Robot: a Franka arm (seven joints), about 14 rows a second.
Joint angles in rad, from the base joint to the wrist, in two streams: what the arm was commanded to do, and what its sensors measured. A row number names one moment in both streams.
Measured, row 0:
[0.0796 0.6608 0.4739 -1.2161 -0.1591 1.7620 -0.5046]
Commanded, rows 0 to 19:
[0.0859 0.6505 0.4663 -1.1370 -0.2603 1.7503 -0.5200]
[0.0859 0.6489 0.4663 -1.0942 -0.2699 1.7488 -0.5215]
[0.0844 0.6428 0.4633 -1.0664 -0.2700 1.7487 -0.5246]
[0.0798 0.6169 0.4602 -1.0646 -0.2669 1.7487 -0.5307]
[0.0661 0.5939 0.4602 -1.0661 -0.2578 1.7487 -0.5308]
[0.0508 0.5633 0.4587 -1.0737 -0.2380 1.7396 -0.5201]
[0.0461 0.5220 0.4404 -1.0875 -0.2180 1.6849 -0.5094]
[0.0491 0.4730 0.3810 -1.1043 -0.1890 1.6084 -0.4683]
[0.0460 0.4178 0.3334 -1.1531 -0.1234 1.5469 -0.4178]
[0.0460 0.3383 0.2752 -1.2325 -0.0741 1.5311 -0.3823]
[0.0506 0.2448 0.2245 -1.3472 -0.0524 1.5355 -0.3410]
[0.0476 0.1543 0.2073 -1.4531 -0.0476 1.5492 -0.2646]
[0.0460 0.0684 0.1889 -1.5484 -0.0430 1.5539 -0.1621]
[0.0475 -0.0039 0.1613 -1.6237 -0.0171 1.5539 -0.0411]
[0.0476 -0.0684 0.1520 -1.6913 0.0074 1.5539 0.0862]
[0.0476 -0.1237 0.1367 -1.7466 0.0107 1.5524 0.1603]
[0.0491 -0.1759 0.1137 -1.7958 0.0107 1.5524 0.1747]
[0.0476 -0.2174 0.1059 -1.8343 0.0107 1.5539 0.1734]
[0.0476 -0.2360 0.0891 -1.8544 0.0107 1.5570 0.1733]
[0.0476 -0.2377 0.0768 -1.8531 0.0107 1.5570 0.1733]
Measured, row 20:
[0.0453 -0.1790 0.1072 -1.7727 -0.0182 1.5179 0.1398]
